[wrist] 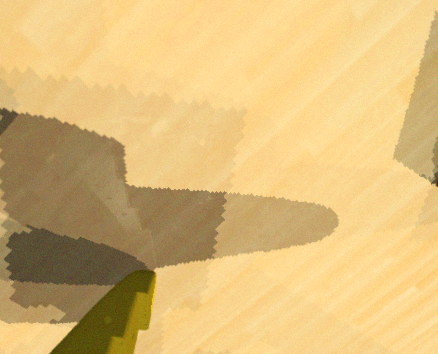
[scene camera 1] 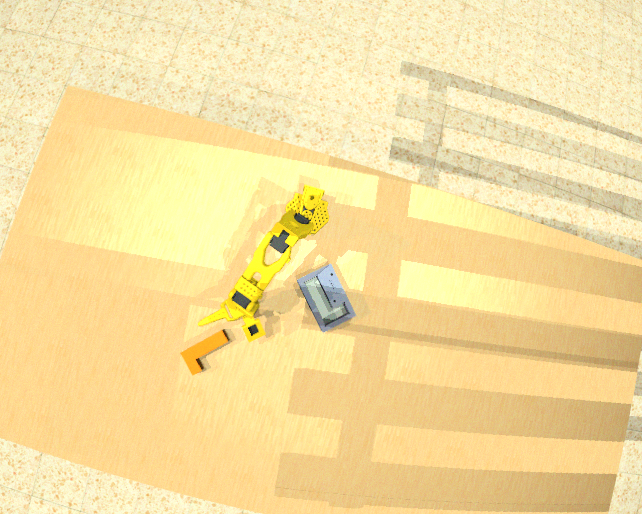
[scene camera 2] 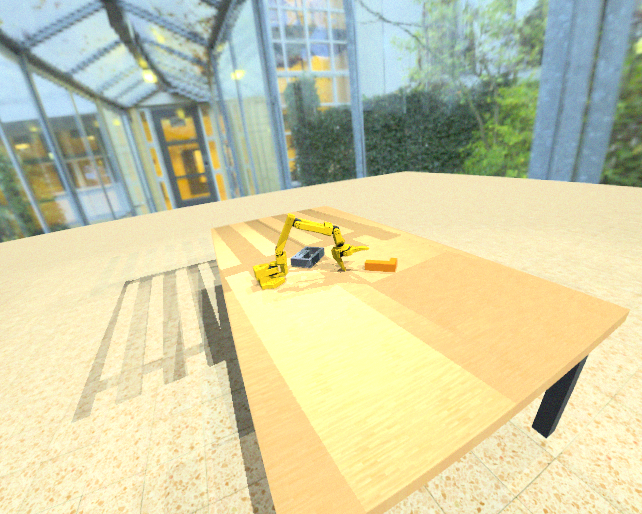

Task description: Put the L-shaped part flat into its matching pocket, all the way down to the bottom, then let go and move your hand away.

Observation:
The table carries an orange L-shaped part (scene camera 1: 191, 355). Further things: a grey block with L-shaped pocket (scene camera 1: 322, 289).

